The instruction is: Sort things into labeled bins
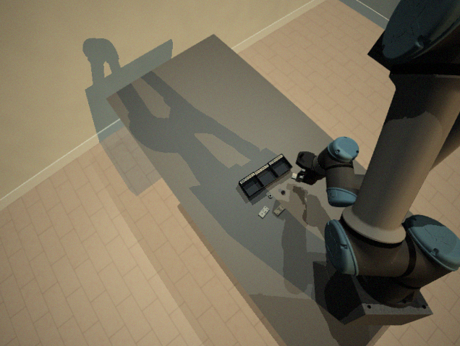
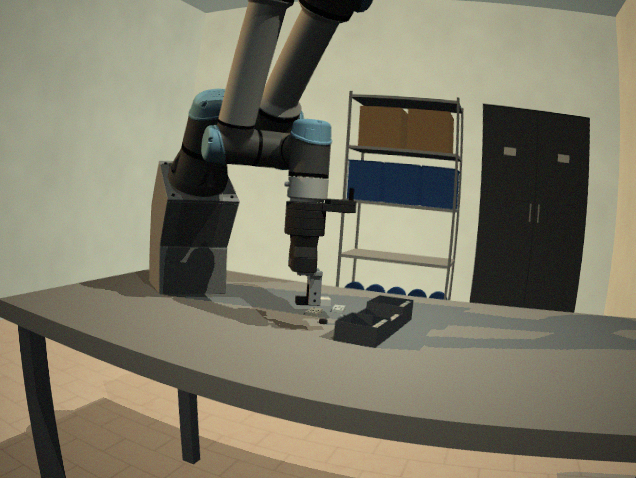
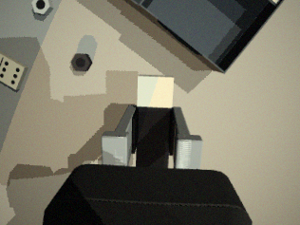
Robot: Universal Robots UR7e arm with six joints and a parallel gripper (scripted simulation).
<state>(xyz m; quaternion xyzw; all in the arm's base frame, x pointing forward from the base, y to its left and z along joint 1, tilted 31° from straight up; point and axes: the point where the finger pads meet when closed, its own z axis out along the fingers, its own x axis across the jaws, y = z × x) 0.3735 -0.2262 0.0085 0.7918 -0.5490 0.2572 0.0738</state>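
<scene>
My gripper is now 130 mm to the right of the pale hex nut, 70 mm above it and 60 mm short of it. The rest, counted from my hand: dark hex nut: 80 mm to the left, 70 mm below, 20 mm ahead.
</scene>
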